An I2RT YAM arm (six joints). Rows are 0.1 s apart.
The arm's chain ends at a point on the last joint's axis. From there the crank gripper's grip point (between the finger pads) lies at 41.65 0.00 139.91 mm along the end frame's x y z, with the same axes.
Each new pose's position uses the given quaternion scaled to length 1; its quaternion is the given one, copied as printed.
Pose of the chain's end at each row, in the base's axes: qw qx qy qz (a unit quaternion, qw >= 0); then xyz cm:
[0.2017 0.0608 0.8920 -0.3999 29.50 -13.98 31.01]
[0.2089 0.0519 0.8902 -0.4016 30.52 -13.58 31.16]
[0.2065 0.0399 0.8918 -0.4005 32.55 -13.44 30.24]
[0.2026 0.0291 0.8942 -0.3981 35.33 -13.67 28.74]
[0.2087 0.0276 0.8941 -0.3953 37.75 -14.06 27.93]
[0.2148 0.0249 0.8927 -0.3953 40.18 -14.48 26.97]
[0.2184 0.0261 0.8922 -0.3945 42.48 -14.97 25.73]
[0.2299 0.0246 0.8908 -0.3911 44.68 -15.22 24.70]
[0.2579 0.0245 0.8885 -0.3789 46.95 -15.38 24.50]
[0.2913 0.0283 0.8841 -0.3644 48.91 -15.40 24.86]
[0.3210 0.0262 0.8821 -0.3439 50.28 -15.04 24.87]
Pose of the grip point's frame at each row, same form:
[0.2017 0.0608 0.8920 -0.3999 30.06 -24.53 20.93]
[0.2089 0.0519 0.8902 -0.4016 31.36 -24.20 21.18]
[0.2065 0.0399 0.8918 -0.4005 33.46 -24.06 20.26]
[0.2026 0.0291 0.8942 -0.3981 36.26 -24.25 18.73]
[0.2087 0.0276 0.8941 -0.3953 38.87 -24.59 17.89]
[0.2148 0.0249 0.8927 -0.3953 41.50 -25.03 16.96]
[0.2184 0.0261 0.8922 -0.3945 43.88 -25.50 15.72]
[0.2299 0.0246 0.8908 -0.3911 46.42 -25.69 14.68]
[0.2579 0.0245 0.8885 -0.3789 49.50 -25.61 14.40]
[0.2913 0.0283 0.8841 -0.3644 52.38 -25.32 14.73]
[0.3210 0.0262 0.8821 -0.3439 54.65 -24.49 14.64]

